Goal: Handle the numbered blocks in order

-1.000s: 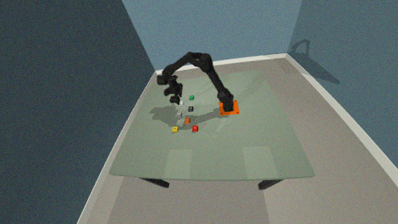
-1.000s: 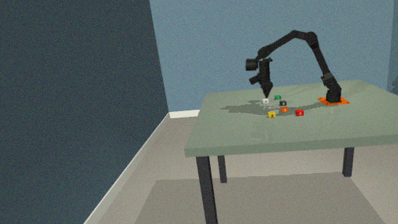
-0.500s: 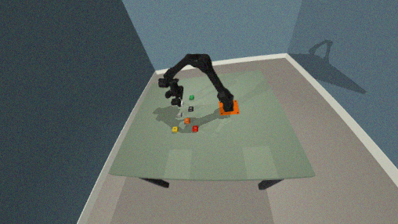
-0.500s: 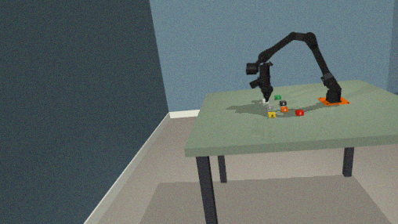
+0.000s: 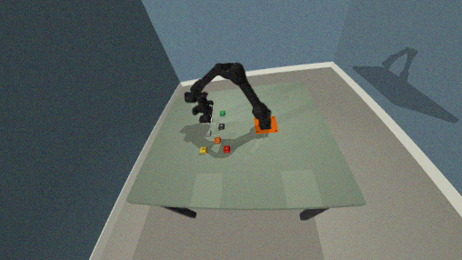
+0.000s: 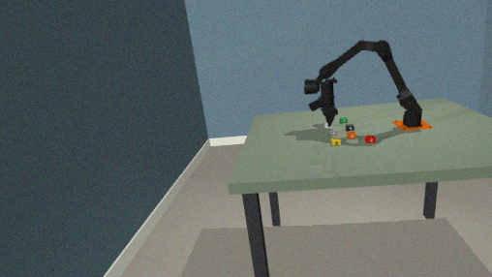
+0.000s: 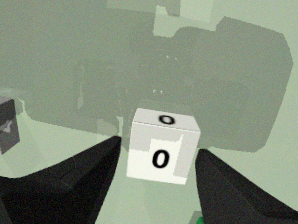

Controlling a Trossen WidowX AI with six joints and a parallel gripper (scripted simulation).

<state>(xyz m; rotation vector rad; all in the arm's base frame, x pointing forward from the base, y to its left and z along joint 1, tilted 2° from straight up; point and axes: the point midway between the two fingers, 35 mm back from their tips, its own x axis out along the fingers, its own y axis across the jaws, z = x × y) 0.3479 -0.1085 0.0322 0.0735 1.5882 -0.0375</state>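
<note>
My gripper tip is right at the white block. Also, from my gripper tip: green block 80 mm behind, 50 mm to the right; black block 80 mm behind, 70 mm to the left; grey block 110 mm to the left.
</note>
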